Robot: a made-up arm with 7 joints.
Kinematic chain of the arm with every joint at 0, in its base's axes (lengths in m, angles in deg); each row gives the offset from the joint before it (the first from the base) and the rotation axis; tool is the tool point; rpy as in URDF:
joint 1: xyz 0 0 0.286 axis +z
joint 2: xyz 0 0 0 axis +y
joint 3: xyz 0 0 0.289 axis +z
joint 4: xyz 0.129 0 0 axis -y
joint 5: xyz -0.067 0 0.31 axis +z
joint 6: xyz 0 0 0 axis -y
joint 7: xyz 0.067 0 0 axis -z
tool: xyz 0 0 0 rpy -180 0 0
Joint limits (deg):
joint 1: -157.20..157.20
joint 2: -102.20..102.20
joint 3: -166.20..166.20
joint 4: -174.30..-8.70
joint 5: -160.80..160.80
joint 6: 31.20..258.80
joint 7: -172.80..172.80
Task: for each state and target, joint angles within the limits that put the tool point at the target. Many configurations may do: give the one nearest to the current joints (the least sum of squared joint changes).
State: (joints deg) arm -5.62 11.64 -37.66 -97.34 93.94 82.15 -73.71
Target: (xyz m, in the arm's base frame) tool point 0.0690 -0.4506 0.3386
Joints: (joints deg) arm -25.30 6.85 -57.57 -132.76 93.33 85.12 -73.71
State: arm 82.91 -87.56 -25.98 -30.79 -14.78 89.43 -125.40
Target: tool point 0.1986 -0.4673 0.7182
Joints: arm 87.59 -84.93 -28.71 -64.91 -14.33 76.43 -125.40
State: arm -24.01 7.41 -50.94 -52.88 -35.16 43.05 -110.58
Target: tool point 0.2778 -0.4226 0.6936
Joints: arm -18.11 15.34 -45.19 -58.11 -34.07 41.39 -110.58
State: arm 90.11 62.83 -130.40 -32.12 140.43 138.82 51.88
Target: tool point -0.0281 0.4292 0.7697
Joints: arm 105.98 55.70 -137.82 -12.58 138.08 158.66 51.88
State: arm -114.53 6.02 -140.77 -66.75 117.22 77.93 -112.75
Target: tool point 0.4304 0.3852 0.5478
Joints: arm -150.74 -14.30 -166.20 -84.89 117.05 83.13 -112.75
